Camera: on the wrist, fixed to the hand. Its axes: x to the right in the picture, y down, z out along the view.
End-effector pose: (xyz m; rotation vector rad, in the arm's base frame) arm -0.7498 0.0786 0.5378 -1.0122 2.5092 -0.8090
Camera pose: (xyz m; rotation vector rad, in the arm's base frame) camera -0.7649 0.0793 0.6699 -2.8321 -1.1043 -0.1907
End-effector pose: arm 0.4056 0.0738 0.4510 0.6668 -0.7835 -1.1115
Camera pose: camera 0.4602 0.0608 0.3305 -0.4527 -0.0244 1.8587
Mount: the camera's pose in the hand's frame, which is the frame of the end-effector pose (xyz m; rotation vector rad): -0.0001 -0.0719 -0.1118 0.0842 -1.0438 -2.8849
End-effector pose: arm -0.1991 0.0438 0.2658 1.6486 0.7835 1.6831
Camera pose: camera -0.3080 0.0904 0.2054 -0.0687 1.1338 -1.1196
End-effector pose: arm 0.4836 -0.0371 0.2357 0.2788 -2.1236 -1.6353
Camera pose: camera 0.5274 -0.1538 0.1896 -1.1330 0.0526 0.5186
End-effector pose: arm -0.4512 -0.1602 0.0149 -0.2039 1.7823 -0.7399
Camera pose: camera -0.5691 -0.1744 0.0746 2.5093 0.7924 1.6602
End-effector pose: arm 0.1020 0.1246 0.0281 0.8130 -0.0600 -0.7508
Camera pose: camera 0.0961 0.1636 -0.0988 0.1497 -0.1647 2.4710
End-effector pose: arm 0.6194 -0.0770 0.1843 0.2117 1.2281 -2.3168
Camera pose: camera 0.5728 0.0469 0.1720 1.6062 0.0450 0.7005
